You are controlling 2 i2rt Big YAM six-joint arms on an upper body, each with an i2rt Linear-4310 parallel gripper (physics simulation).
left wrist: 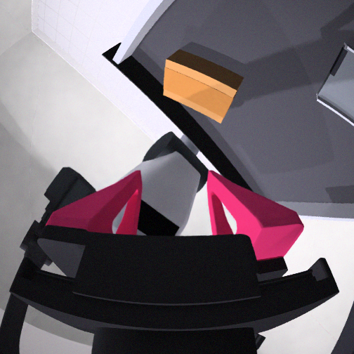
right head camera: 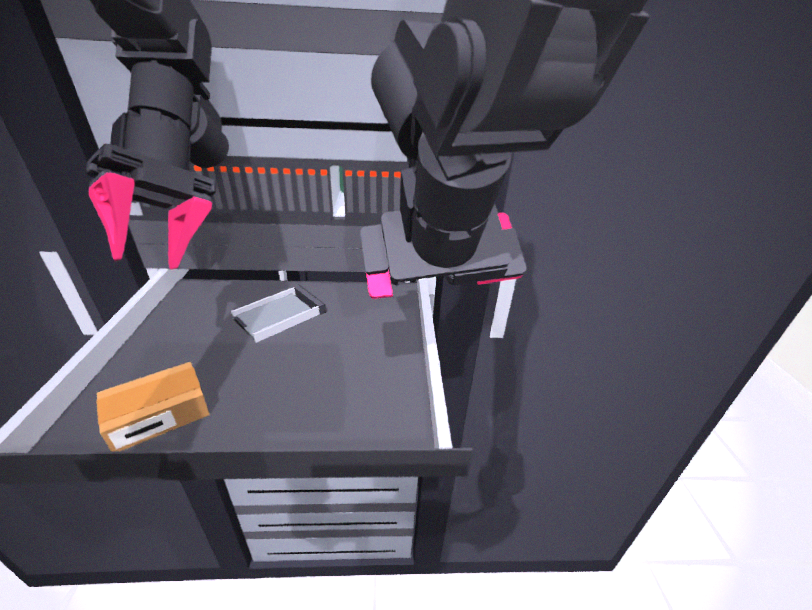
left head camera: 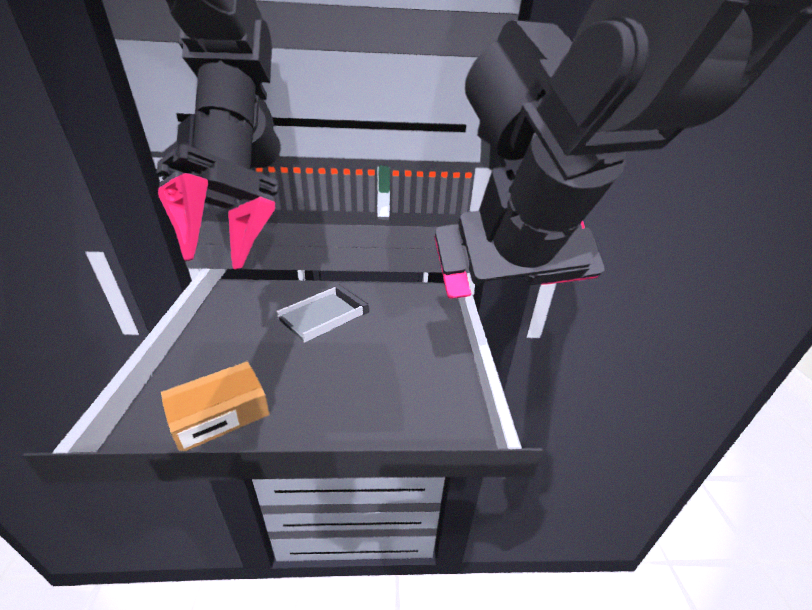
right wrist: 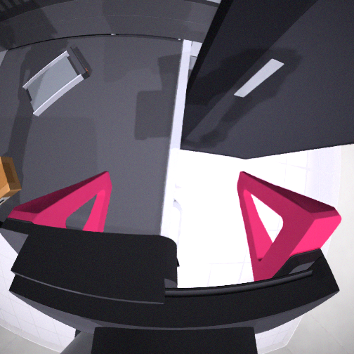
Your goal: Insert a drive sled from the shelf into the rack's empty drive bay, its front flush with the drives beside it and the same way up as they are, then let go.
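Frame: origin at the left arm's base, x left, y back, z up, level; metres.
Seen in the pictures: left gripper, fingertip midpoint: [right head camera: 146, 264] [left head camera: 214, 264]; right gripper, fingertip midpoint: [right head camera: 434, 285] [left head camera: 497, 285].
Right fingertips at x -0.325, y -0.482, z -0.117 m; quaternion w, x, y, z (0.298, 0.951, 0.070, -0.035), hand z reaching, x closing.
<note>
Pixels of each thing's top centre, then the offset from my right fingertips to it. Level surfaces: height alone.
- drive sled, middle of its top: [left head camera: 323, 306] [right head camera: 279, 306] dy -0.148, dx +0.218, dz -0.133 m
- pulled-out shelf, its level: dz -0.150 m
- orange box, middle of its top: [left head camera: 213, 392] [right head camera: 149, 393] dy +0.048, dx +0.310, dz -0.115 m
A drive sled [left head camera: 321, 313] [right head camera: 278, 313] [left wrist: 342, 87] [right wrist: 56, 82], a shallow light tray with a dark front end, lies flat and angled near the back of the pulled-out shelf [left head camera: 393, 407] [right head camera: 328, 407] [right wrist: 115, 150]. The empty drive bay [left head camera: 383, 203] [right head camera: 338, 203] shows as a narrow white and green gap in the row of orange-topped drives [left head camera: 321, 190] [right head camera: 282, 190]. My left gripper [left head camera: 213, 261] [right head camera: 145, 261] [left wrist: 174, 177] is partly open and empty above the shelf's back left. My right gripper [left head camera: 515, 279] [right head camera: 438, 272] [right wrist: 173, 178] is wide open and empty above the shelf's right edge, right of the sled; its hand partly hides its fingers in the head views.
An orange box [left head camera: 216, 393] [right head camera: 150, 400] [left wrist: 200, 90] [right wrist: 7, 177] with a white label stands at the shelf's front left. Pale raised rails [left head camera: 489, 374] [right head camera: 436, 380] edge the shelf. Dark panels with white handles [left head camera: 112, 292] [right wrist: 259, 77] stand at both sides.
</note>
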